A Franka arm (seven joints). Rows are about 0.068 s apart.
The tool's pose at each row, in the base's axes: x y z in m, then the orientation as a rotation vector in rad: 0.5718, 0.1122, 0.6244, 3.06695, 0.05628, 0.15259; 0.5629, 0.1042, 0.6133, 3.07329, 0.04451, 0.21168; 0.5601, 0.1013, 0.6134, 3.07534, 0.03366, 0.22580; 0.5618, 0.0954, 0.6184, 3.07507, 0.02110, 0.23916; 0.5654, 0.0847, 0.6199, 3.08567, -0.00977, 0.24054; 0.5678, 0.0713, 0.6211, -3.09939, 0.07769, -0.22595; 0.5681, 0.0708, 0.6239, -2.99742, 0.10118, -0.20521
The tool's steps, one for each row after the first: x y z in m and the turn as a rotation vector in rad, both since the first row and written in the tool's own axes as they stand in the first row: -0.0103, 0.0069, 0.0107, 0.00846, 0.03797, 0.00951; -0.0131, 0.0097, 0.0105, 0.01083, 0.04681, 0.01701; -0.0112, 0.0160, 0.0061, 0.01088, 0.05518, 0.02547; -0.0079, 0.0269, 0.0057, 0.02048, 0.05504, 0.04597; -0.0059, 0.0404, 0.0057, 0.09798, 0.04495, 0.09322; -0.0054, 0.0411, 0.0030, 0.19965, 0.03735, 0.11523
